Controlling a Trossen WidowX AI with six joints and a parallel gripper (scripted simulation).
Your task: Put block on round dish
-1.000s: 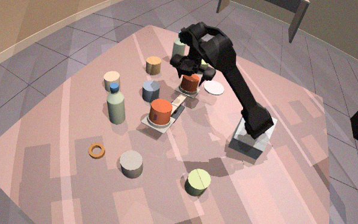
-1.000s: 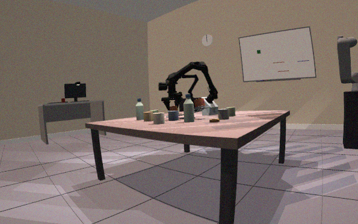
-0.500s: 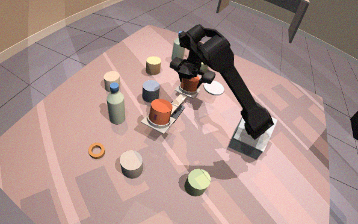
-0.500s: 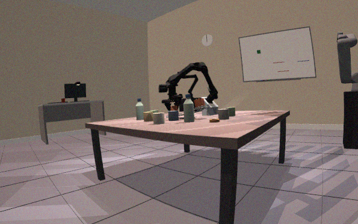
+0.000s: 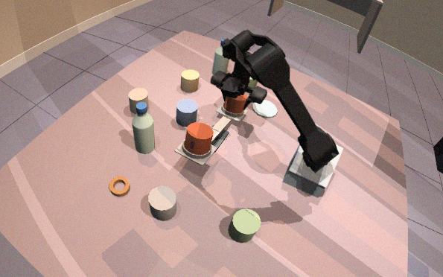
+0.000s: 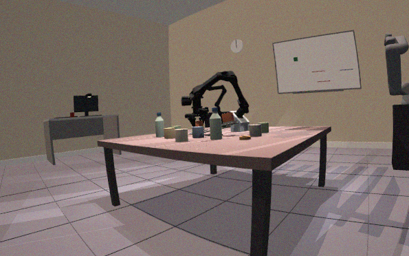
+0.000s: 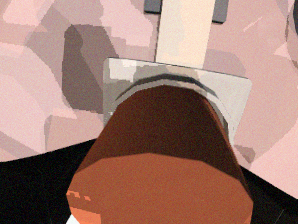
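My gripper tip is 8 cm past the white round dish, 12 cm to the left of it and 4 cm above it. Also, from my gripper tip: blue cup: 11 cm ahead, 11 cm to the left, 1 cm below; small balance: 14 cm to the left, 2 cm below; pale green block: 1 cm below.
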